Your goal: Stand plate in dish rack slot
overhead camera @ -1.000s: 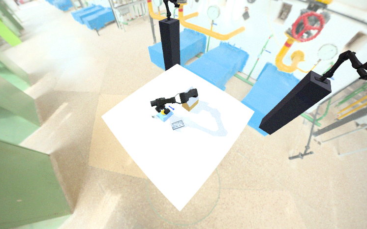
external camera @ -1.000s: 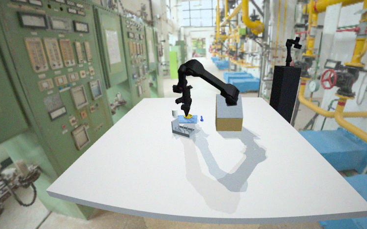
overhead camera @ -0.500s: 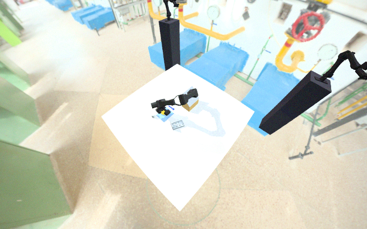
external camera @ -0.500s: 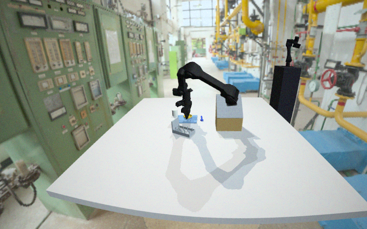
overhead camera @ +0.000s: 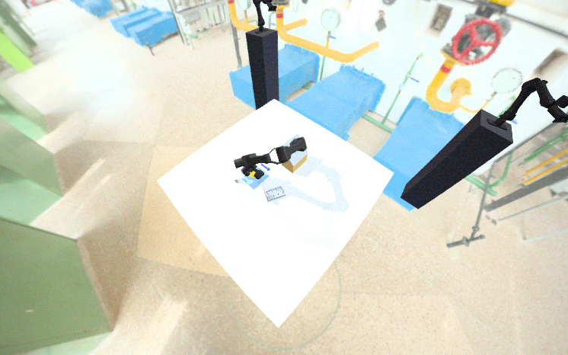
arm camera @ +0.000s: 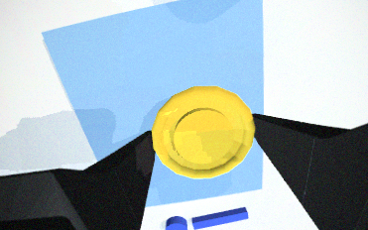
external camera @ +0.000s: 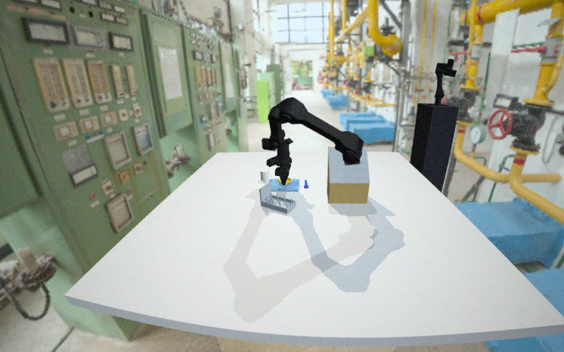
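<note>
My gripper tip is 2 cm to the right of the light blue mat and 1 cm above it. The rest, counted from my gripper tip: blue utensil 10 cm behind, 2 cm to the left, 1 cm below; yellow plate 1 cm above; white cup 10 cm ahead, 6 cm to the right, 2 cm above.
</note>
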